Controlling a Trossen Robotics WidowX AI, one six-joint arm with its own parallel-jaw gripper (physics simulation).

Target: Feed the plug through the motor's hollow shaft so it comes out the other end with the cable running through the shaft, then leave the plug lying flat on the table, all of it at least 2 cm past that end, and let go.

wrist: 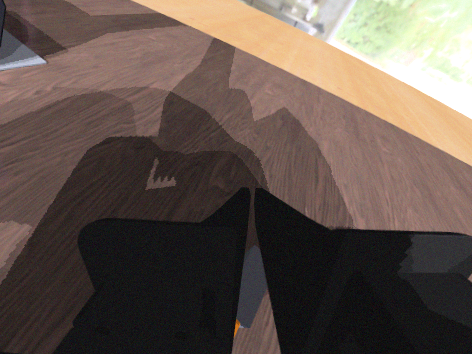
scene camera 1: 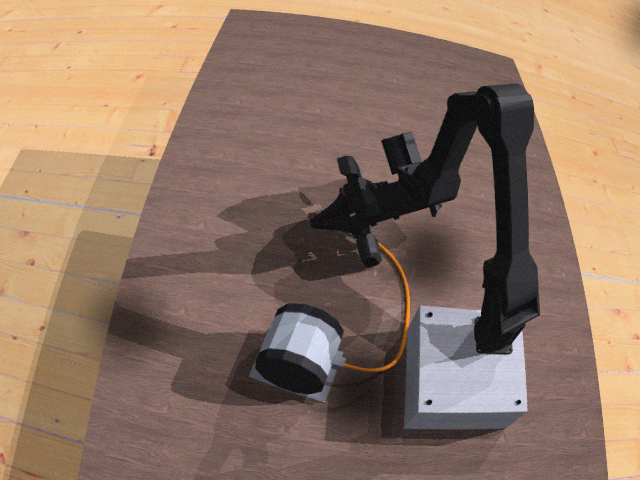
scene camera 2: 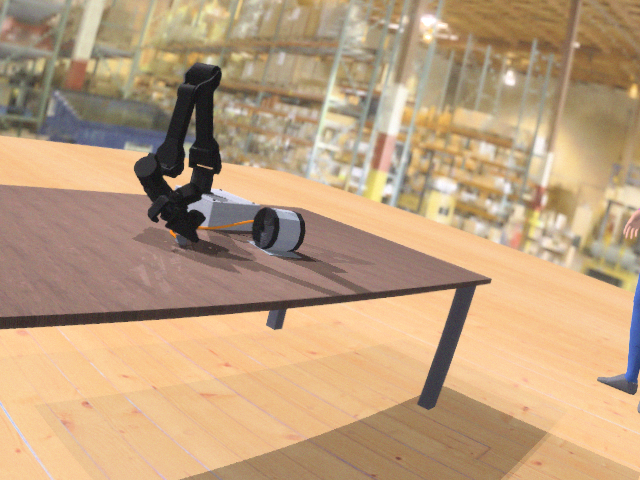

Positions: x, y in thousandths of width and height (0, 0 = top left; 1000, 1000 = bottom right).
Labels:
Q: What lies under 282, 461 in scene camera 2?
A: The gripper.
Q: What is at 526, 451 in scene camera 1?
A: The gripper.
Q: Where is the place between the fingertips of the gripper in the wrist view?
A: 533, 552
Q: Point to a grey plug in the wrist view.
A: At 537, 809

